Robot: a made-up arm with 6 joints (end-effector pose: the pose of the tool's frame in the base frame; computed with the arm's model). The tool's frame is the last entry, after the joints. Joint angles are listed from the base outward.
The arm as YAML. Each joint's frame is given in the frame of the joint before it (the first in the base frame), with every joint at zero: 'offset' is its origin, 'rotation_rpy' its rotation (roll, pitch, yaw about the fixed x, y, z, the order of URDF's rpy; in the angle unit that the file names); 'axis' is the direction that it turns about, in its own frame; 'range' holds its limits. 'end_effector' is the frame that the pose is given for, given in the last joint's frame.
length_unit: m
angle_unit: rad
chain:
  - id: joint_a
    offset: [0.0, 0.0, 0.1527]
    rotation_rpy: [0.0, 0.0, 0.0]
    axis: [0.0, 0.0, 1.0]
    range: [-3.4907, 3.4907]
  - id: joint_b
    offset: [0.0, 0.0, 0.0]
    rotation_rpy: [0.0, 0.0, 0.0]
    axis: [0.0, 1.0, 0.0]
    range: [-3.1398, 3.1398]
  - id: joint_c
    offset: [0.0, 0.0, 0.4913]
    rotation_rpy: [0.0, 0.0, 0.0]
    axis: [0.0, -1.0, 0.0]
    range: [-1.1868, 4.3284]
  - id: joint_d
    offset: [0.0, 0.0, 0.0]
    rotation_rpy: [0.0, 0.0, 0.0]
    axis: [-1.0, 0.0, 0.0]
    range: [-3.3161, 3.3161]
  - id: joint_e
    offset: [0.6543, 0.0, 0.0]
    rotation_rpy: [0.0, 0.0, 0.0]
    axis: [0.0, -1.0, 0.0]
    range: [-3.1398, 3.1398]
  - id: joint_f
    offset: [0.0, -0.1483, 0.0]
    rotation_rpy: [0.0, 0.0, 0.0]
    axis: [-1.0, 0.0, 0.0]
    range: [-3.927, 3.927]
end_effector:
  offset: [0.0, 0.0, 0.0]
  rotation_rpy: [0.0, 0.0, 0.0]
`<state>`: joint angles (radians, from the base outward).
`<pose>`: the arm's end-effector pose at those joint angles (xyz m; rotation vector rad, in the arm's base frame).
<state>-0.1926 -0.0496 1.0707 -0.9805 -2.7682 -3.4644</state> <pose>0.3488 -0.1521 1.1788 2.0293 0.8382 -2.2339</pose>
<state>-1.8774 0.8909 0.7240 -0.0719 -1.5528 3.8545</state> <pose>-0.4505 -0.9330 0.3424 -1.4790 0.8220 1.4292</pose>
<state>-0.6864 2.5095 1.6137 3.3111 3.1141 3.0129</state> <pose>0.6183 -0.3176 -0.7701 -0.5998 -2.1558 -0.0348</pose>
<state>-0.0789 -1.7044 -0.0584 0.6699 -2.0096 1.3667</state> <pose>-0.6351 -0.0664 0.7328 -1.1034 0.7675 -0.3672</pose>
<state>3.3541 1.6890 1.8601 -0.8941 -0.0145 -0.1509</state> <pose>-1.1460 -0.1523 0.0922 -0.0412 -1.4511 -2.4728</pose>
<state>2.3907 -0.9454 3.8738 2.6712 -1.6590 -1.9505</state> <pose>0.1011 -0.2752 -0.2031 -0.5917 -1.1594 1.5715</pose>
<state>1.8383 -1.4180 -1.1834 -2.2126 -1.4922 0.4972</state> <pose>-0.1328 0.1486 0.2640 -0.5841 -1.1565 -2.2349</pose>
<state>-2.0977 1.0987 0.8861 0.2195 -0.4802 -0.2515</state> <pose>-0.6702 -0.8641 0.2696 0.7354 0.3953 -2.1160</pose>
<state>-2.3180 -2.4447 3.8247 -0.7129 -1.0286 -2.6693</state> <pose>-0.3117 -0.1714 -0.3301 -1.4924 1.7024 0.1708</pose>
